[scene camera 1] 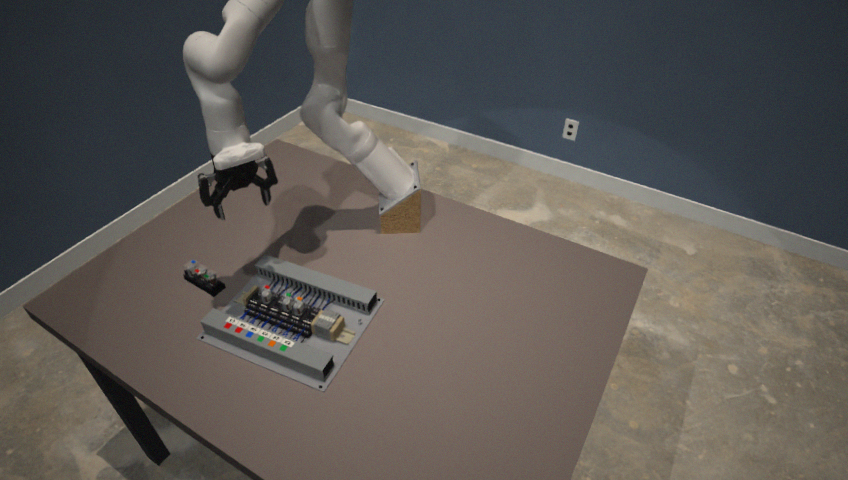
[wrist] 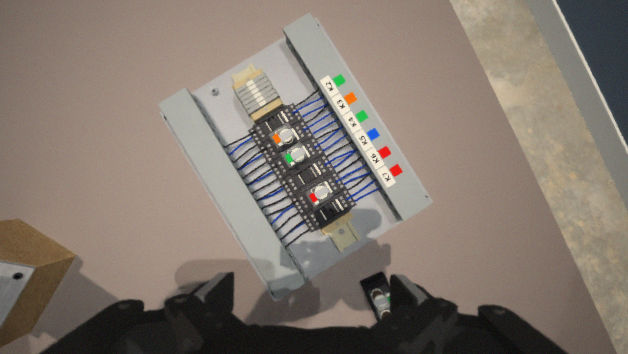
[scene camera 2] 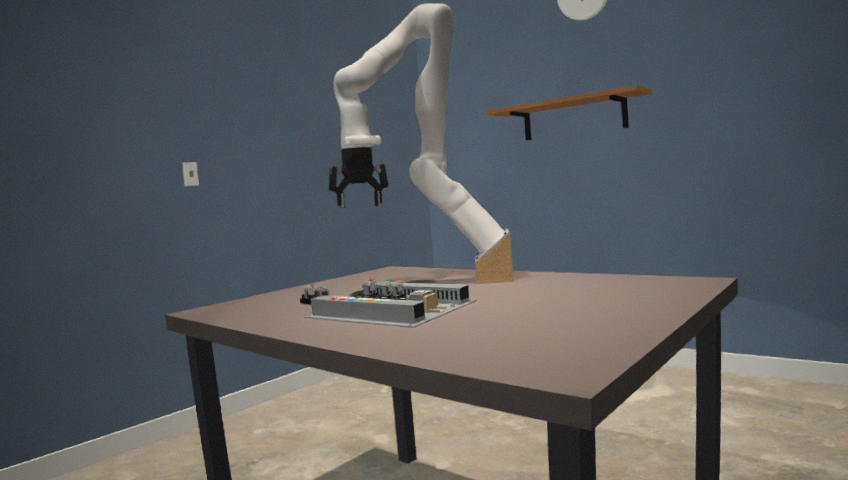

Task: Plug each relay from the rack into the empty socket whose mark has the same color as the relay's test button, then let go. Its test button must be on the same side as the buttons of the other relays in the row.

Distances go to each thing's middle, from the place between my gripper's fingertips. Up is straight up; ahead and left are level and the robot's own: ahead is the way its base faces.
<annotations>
The panel (scene camera 1: 340,351) is 25 cm below my hand, 9 cm to the left of it and 4 cm ahead of it.
</annotations>
